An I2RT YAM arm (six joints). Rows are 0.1 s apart.
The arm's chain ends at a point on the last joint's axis. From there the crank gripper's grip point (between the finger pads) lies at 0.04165 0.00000 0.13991 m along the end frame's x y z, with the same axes.
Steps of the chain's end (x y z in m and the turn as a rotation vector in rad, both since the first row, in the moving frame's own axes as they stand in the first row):
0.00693 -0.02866 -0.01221 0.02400 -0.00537 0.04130
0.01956 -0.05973 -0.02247 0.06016 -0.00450 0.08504
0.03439 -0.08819 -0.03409 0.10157 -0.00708 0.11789
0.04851 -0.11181 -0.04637 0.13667 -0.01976 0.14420
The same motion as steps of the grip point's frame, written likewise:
0.00621 -0.03032 -0.01201 0.02400 -0.00537 0.04130
0.01914 -0.06463 -0.02243 0.06016 -0.00450 0.08504
0.03395 -0.09753 -0.03427 0.10157 -0.00708 0.11789
0.04670 -0.12509 -0.04647 0.13667 -0.01976 0.14420

